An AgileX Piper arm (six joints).
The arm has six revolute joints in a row. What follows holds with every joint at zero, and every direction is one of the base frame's.
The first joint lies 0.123 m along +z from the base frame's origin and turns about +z.
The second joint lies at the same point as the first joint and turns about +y.
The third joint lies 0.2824 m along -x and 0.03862 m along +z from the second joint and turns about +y.
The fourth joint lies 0.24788 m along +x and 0.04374 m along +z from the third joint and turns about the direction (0.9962, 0, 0.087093).
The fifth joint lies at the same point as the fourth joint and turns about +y.
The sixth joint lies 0.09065 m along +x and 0.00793 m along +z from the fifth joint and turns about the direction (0.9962, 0, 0.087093).
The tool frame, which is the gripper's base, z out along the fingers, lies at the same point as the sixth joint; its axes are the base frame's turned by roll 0, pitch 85.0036 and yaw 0 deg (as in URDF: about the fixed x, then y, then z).
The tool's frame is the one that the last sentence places.
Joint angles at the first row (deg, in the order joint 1, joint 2, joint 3, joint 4, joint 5, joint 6):
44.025, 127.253, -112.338, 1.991, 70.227, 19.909
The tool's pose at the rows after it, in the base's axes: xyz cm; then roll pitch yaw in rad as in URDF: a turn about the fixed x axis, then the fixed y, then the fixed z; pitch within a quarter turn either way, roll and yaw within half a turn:
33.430 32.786 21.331 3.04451 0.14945 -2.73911
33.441 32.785 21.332 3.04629 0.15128 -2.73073
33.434 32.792 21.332 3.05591 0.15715 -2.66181
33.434 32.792 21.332 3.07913 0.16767 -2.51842
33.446 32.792 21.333 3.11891 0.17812 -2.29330
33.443 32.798 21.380 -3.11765 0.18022 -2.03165
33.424 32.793 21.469 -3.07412 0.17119 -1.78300
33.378 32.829 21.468 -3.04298 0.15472 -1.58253
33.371 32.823 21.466 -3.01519 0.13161 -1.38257
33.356 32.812 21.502 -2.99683 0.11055 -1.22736
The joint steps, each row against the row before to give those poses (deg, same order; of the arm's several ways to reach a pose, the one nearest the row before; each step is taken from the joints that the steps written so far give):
0.000, 0.000, 0.000, 0.294, -0.104, 0.049
0.000, 0.001, -0.001, -0.051, -0.045, -0.466
0.000, -0.001, 0.002, 0.062, -0.001, -3.936
0.000, 0.000, 0.000, 0.000, 0.000, -8.130
0.000, 0.001, -0.001, -0.055, -0.054, -12.701
0.000, -0.055, -0.001, 0.045, -0.067, -14.763
-0.001, -0.108, 0.000, 0.068, 0.000, -14.055
0.060, 0.000, 0.000, 0.060, 0.050, -11.334
0.001, 0.001, -0.001, 0.000, 0.061, -11.416
0.000, -0.047, 0.002, 0.012, 0.066, -8.911

